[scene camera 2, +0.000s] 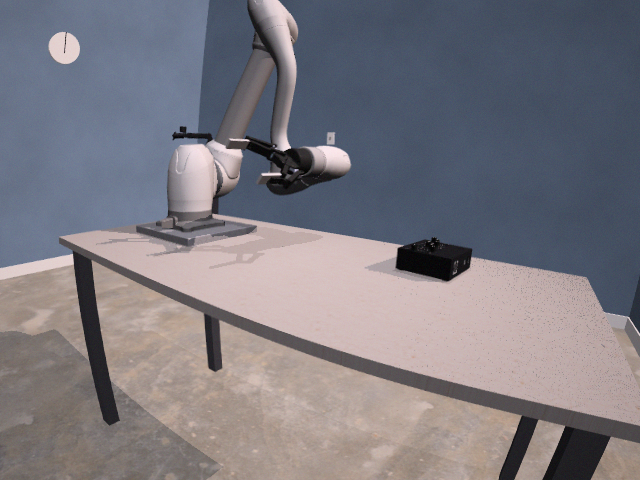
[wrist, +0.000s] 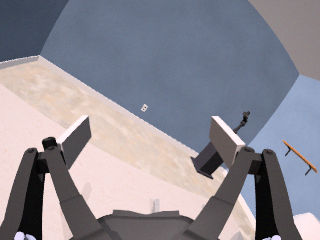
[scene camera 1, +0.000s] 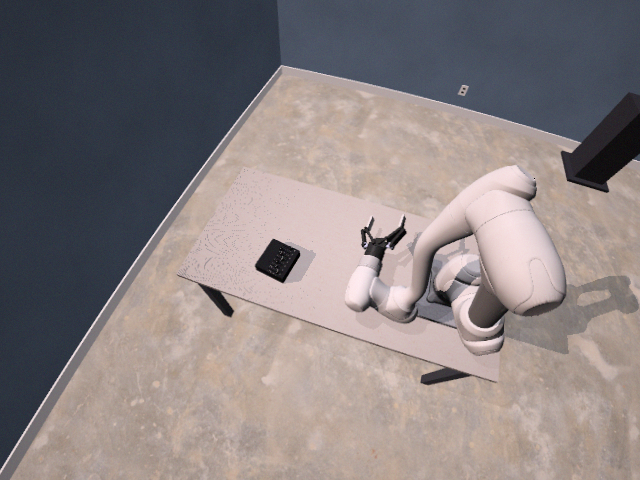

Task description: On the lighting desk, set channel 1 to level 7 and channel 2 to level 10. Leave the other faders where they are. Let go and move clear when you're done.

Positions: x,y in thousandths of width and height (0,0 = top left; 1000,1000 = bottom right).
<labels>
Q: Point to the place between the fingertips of the gripper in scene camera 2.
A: At 379,334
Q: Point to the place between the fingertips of the gripper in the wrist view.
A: At 467,531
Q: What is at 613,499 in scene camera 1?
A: The gripper.
</labels>
